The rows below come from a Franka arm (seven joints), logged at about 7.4 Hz.
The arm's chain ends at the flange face. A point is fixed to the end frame.
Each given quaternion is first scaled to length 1.
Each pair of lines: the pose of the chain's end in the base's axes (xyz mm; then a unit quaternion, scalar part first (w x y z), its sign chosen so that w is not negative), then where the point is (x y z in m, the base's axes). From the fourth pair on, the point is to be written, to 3 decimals.
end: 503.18 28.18 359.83 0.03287 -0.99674 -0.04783 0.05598
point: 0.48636 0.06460 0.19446
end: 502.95 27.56 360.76 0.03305 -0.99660 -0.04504 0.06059
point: 0.48476 0.06401 0.19554
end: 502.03 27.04 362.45 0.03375 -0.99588 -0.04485 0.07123
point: 0.48031 0.06356 0.19767
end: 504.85 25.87 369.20 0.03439 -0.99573 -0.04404 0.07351
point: 0.482 0.063 0.205
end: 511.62 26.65 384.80 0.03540 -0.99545 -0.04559 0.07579
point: 0.488 0.064 0.220
